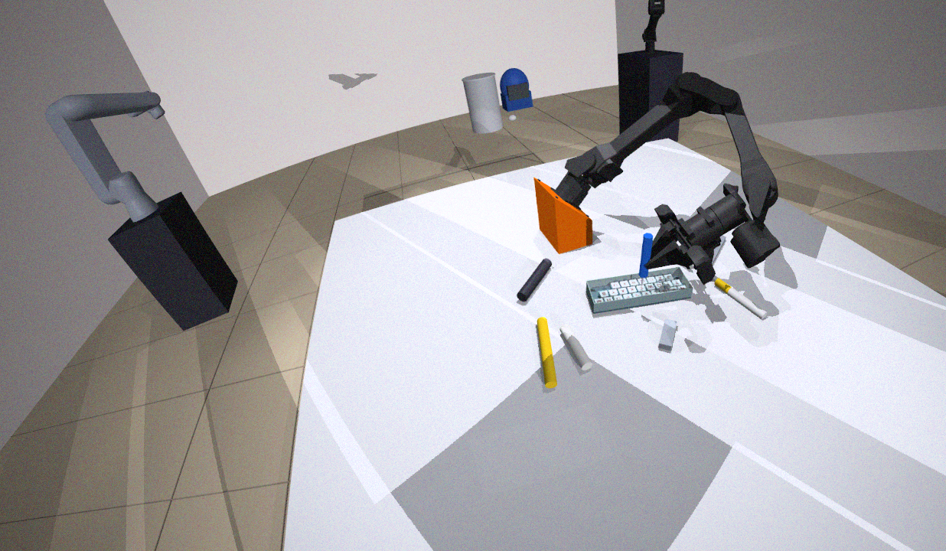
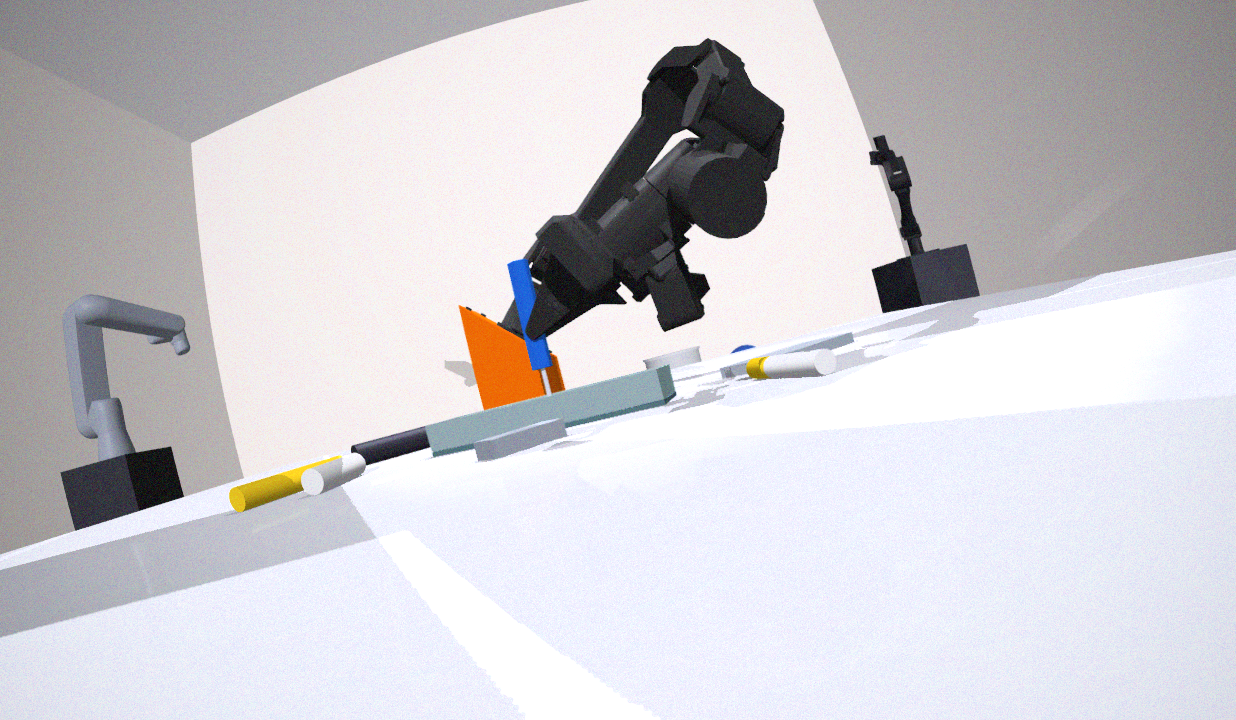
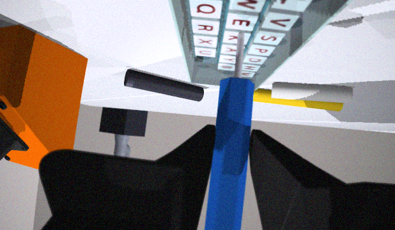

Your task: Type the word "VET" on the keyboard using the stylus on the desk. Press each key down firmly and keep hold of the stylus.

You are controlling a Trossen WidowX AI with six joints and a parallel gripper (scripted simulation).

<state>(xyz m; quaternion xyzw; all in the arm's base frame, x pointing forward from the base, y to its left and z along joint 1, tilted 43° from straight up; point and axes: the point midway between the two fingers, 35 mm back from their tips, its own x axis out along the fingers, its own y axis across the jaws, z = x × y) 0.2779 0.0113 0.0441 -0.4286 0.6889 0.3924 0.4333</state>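
My gripper tip is 60 mm above the E key. From my gripper tip the other things lie so: stylus tip (50 mm below); then blue stylus (10 mm below); then V key (60 mm below, 20 mm ahead).
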